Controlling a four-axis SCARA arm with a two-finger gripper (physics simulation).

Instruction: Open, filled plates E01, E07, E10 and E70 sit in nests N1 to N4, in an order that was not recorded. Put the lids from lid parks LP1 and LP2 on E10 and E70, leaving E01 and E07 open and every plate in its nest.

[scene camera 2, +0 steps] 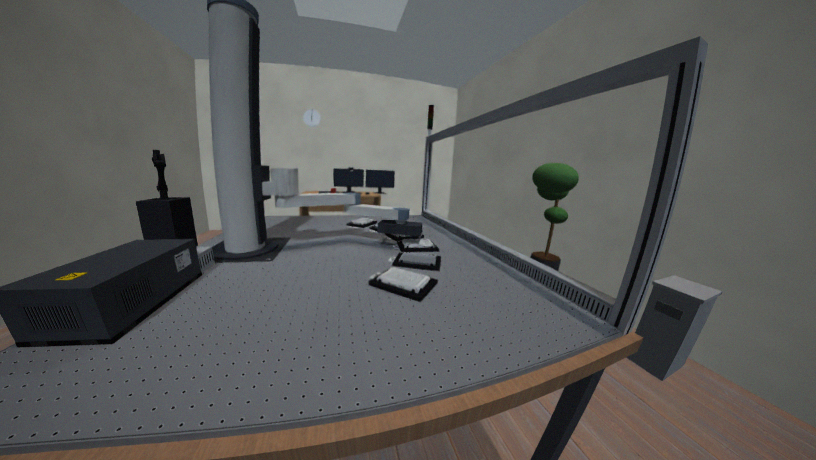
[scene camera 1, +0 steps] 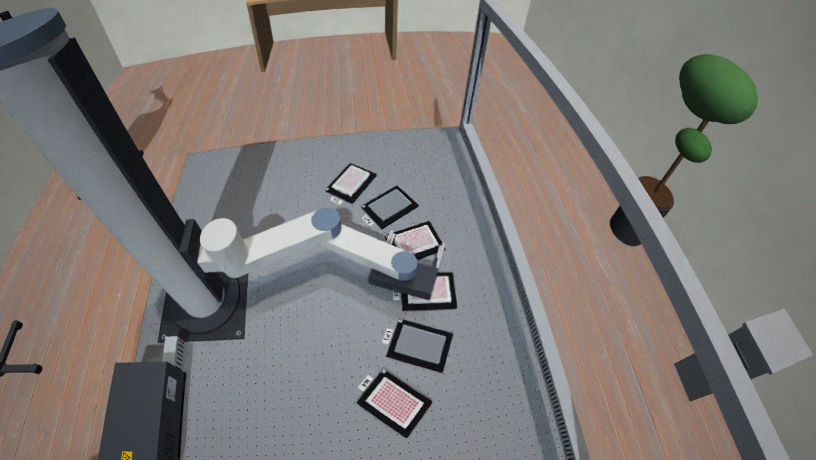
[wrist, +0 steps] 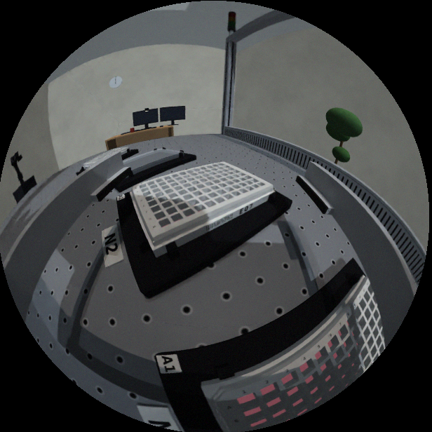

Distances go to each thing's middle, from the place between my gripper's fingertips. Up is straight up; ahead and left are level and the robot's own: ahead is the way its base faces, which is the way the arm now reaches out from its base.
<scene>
Right now the lid park LP1 [scene camera 1: 439, 367] is 33 cm to the right of my hand, 5 cm below it and 4 cm behind it. Round my hand: nest N4 [scene camera 1: 362, 402]: 49 cm to the right, 14 cm behind, 5 cm below; dark control box [scene camera 2: 107, 271]: 83 cm behind, 51 cm to the right; lid park LP2 [wrist: 127, 182]: 18 cm to the left, 6 cm behind, 5 cm below.
</scene>
